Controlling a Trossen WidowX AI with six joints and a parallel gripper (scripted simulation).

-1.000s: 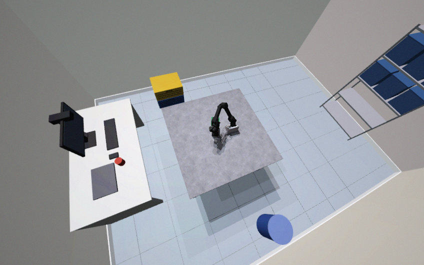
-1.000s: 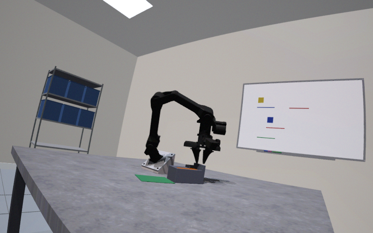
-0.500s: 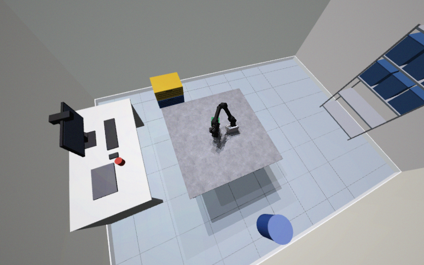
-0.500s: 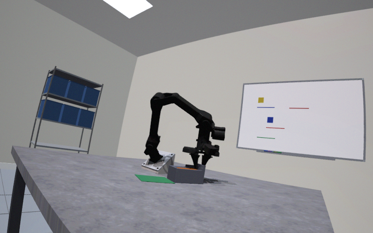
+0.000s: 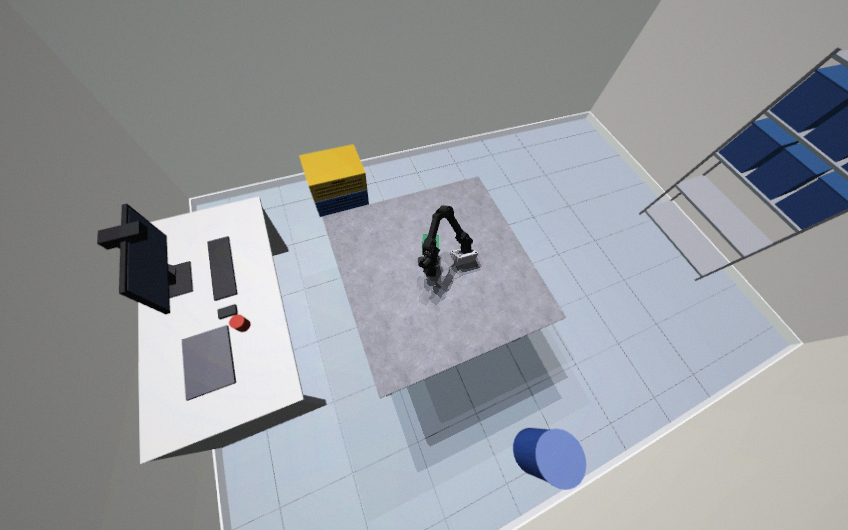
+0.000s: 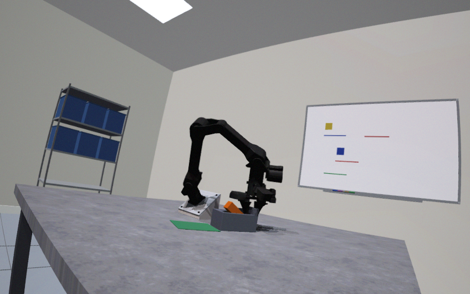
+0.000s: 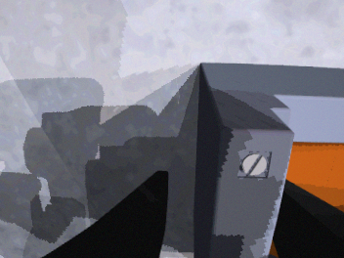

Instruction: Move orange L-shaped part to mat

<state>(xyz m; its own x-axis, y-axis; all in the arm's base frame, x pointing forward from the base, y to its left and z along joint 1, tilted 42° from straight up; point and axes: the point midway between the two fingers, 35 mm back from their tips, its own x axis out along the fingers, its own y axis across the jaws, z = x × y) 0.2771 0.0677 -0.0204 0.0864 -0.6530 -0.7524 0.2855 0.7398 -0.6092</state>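
The orange L-shaped part lies 50 mm to the right of my gripper tip, 20 mm behind it and 10 mm above it. Also, from my gripper tip: green mat: 210 mm to the right, 70 mm behind, 60 mm below.
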